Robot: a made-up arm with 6 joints. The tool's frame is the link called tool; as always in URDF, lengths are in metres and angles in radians. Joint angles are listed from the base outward. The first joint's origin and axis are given. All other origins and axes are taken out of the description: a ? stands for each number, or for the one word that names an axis. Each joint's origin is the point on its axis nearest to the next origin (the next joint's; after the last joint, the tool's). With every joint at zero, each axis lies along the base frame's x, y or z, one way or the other. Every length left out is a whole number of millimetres.
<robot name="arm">
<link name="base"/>
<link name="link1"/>
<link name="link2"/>
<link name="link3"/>
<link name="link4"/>
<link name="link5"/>
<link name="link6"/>
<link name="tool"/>
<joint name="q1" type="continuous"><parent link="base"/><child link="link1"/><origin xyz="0.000 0.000 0.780" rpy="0.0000 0.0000 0.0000"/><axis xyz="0 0 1"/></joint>
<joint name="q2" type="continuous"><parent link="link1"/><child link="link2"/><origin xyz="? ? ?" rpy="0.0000 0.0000 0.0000"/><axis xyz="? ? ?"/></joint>
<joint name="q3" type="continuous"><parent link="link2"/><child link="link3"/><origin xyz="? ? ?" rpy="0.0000 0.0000 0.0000"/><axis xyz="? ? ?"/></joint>
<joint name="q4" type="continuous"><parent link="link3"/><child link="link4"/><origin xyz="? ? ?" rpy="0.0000 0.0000 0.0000"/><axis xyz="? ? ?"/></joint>
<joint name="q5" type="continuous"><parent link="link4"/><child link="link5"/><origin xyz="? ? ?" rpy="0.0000 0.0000 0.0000"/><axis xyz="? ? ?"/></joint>
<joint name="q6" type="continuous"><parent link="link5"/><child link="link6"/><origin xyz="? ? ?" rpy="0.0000 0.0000 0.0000"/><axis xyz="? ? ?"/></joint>
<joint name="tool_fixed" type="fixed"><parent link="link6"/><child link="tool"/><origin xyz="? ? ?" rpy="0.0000 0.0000 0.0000"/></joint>
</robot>
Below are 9 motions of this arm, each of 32 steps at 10 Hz.
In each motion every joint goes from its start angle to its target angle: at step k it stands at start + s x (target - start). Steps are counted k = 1, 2, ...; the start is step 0. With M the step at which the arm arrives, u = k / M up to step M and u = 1 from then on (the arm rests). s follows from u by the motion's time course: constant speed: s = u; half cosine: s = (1 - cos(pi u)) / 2; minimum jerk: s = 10 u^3 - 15 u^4 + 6 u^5.
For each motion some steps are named. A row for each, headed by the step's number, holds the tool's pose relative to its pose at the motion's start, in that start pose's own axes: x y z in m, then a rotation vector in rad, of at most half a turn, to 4 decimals.
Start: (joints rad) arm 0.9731 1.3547 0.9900 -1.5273 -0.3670 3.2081
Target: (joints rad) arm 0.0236 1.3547 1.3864 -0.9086 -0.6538 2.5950
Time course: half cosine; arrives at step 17
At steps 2, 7, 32:
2: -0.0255 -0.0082 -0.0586 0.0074 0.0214 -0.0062
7: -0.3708 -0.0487 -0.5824 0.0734 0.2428 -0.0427
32: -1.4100 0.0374 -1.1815 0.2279 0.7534 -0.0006

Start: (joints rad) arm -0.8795 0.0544 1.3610 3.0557 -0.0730 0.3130
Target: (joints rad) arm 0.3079 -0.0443 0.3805 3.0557 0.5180 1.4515
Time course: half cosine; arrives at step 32
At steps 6, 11, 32:
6: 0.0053 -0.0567 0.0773 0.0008 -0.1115 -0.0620
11: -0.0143 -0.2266 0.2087 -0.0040 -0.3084 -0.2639
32: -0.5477 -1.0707 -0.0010 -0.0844 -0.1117 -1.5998

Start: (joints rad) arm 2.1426 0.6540 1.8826 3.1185 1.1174 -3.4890
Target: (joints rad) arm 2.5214 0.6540 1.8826 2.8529 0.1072 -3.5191
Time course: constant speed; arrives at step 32
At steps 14, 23, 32:
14: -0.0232 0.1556 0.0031 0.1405 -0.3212 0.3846
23: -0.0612 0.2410 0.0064 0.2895 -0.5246 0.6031
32: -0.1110 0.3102 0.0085 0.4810 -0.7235 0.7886

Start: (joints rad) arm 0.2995 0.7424 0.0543 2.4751 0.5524 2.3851
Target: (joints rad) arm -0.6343 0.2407 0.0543 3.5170 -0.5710 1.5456
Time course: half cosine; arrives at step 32
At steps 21, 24, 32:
21: -1.0168 -0.2534 0.7277 0.1575 -1.1255 0.8638
24: -1.1896 -0.3438 0.7553 0.0916 -1.2560 0.9922
32: -1.3922 -0.4626 0.7517 -0.0327 -1.3850 1.1265

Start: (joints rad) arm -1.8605 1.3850 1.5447 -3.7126 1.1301 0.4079
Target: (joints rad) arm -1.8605 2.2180 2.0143 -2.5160 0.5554 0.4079
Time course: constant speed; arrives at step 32
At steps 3, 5, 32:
3: 0.0690 0.0475 0.0452 -0.0356 -0.0205 0.1084
5: 0.1129 0.0779 0.0775 -0.0641 -0.0346 0.1784
32: 0.5479 0.3408 0.6319 -0.7897 -0.2340 0.8469

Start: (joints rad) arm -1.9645 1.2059 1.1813 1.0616 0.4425 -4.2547
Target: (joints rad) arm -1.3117 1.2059 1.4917 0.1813 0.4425 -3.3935
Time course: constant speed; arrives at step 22
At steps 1, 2, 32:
1: 0.0198 -0.0550 -0.0140 -0.0023 0.0278 -0.0225
2: 0.0376 -0.1103 -0.0282 -0.0036 0.0555 -0.0442
32: 0.0041 -1.1917 -0.3576 0.1626 0.5192 -0.3424

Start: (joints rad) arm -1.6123 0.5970 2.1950 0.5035 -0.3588 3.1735
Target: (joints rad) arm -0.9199 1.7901 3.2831 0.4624 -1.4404 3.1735
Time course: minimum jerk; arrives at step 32
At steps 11, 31, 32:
11: -0.0817 -0.1517 0.1616 0.1428 -0.2625 -0.0933
31: -0.7411 -0.5781 0.2914 0.4303 -1.0897 -0.6827
32: -0.7414 -0.5781 0.2913 0.4303 -1.0900 -0.6830

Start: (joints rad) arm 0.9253 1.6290 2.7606 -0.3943 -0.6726 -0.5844
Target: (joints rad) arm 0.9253 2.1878 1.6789 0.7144 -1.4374 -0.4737
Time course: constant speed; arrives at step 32
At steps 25, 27, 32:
25: -0.1282 -1.2702 -0.9351 -0.5567 1.2920 -1.5201
27: -0.2133 -1.3400 -1.0064 -0.6187 1.4152 -1.6127
32: -0.4561 -1.4783 -1.1670 -0.7963 1.7303 -1.8141

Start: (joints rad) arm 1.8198 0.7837 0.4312 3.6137 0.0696 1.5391
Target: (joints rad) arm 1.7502 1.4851 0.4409 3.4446 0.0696 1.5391
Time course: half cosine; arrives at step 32
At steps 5, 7, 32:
5: 0.0365 -0.0555 -0.0192 0.0104 0.0145 -0.0387
7: 0.0680 -0.1079 -0.0373 0.0202 0.0276 -0.0744
32: 0.2594 -1.0512 -0.3816 0.1927 0.2042 -0.6687

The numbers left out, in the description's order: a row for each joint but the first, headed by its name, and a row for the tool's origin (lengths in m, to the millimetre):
q2: xyz 0.160 0.000 0.000, axis 0 1 0
q3: xyz 0.000 0.000 0.670, axis 0 -1 0
q4: xyz 1.050 0.000 0.220, axis -1 0 0
q5: xyz 0.000 0.000 0.000, axis 0 -1 0
q6: xyz 0.130 0.000 0.000, axis -1 0 0
tool: xyz 0.000 0.000 0.000

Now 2 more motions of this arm.
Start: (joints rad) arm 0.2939 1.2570 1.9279 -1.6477 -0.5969 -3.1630
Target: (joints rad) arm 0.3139 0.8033 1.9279 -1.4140 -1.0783 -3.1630
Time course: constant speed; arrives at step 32
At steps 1, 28, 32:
1: 0.0015 -0.0245 0.0049 -0.0137 -0.0167 -0.0073
28: -0.0779 -0.6487 0.1942 -0.4207 -0.4186 -0.1310
32: -0.1084 -0.7321 0.2296 -0.4855 -0.4686 -0.1367

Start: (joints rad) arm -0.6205 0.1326 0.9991 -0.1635 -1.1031 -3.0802
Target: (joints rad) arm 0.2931 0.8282 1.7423 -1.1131 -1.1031 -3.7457
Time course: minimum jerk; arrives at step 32
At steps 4, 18, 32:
4: 0.0081 -0.0138 -0.0009 0.0141 0.0007 -0.0279
18: 0.1115 -0.6265 0.0653 0.5171 -0.2904 -1.0414
32: -0.0519 -1.0079 0.2067 0.7405 -0.8037 -1.5907

